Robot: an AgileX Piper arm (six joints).
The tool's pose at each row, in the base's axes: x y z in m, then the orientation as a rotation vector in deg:
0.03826, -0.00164, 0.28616, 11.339, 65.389, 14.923
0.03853, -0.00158, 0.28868, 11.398, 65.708, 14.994
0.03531, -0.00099, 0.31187, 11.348, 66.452, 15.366
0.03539, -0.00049, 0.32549, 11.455, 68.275, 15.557
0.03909, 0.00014, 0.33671, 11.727, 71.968, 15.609
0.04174, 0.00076, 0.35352, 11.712, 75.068, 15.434
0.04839, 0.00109, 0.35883, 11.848, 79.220, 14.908
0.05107, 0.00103, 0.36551, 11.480, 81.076, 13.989
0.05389, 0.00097, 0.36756, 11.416, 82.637, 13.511
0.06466, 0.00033, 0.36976, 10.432, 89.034, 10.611
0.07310, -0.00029, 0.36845, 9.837, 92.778, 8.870
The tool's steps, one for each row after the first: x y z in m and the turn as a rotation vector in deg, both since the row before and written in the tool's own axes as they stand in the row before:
-0.00206, 0.00075, 0.00126, 0.059, 0.318, 0.073
-0.02125, 0.00757, 0.00629, -0.112, 0.786, 0.237
-0.01173, 0.00443, 0.00535, 0.268, 1.809, 0.135
-0.00847, 0.00353, 0.00747, 0.758, 3.613, 0.050
-0.01429, 0.00539, 0.00754, 0.570, 3.022, -0.247
-0.00324, 0.00137, 0.00776, 1.035, 3.997, -0.438
-0.00584, 0.00175, 0.00382, 0.552, 1.723, -0.922
-0.00157, 0.00038, 0.00309, 0.460, 1.478, -0.418
-0.00107, -0.00044, 0.01095, 1.940, 6.001, -2.731
0.00120, -0.00093, 0.00843, 1.138, 3.535, -1.591

